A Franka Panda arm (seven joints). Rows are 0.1 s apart.
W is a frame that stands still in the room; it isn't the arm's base.
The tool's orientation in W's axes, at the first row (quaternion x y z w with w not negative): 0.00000 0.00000 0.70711 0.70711
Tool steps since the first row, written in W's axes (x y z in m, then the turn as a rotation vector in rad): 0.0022 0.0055 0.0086 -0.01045 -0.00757 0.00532; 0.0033 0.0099 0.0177 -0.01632 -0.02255 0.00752; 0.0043 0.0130 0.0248 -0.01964 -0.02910 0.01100; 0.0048 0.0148 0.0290 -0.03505 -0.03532 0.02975; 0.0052 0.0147 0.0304 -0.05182 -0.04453 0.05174; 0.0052 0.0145 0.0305 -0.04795 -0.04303 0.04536; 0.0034 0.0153 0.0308 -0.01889 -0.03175 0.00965; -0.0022 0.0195 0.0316 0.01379 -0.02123 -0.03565; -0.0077 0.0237 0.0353 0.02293 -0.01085 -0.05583; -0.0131 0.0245 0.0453 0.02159 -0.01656 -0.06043; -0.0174 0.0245 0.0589 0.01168 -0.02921 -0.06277
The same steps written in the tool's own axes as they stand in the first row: 0.0055 -0.0022 0.0086 -0.00757 0.01045 0.00532; 0.0099 -0.0033 0.0177 -0.02255 0.01632 0.00752; 0.0130 -0.0043 0.0248 -0.02910 0.01964 0.01100; 0.0148 -0.0048 0.0290 -0.03532 0.03505 0.02975; 0.0147 -0.0052 0.0304 -0.04453 0.05182 0.05174; 0.0145 -0.0052 0.0305 -0.04303 0.04795 0.04536; 0.0153 -0.0034 0.0308 -0.03175 0.01889 0.00965; 0.0195 0.0022 0.0316 -0.02123 -0.01379 -0.03565; 0.0237 0.0077 0.0353 -0.01085 -0.02293 -0.05583; 0.0245 0.0131 0.0453 -0.01656 -0.02159 -0.06043; 0.0245 0.0174 0.0589 -0.02921 -0.01168 -0.06277
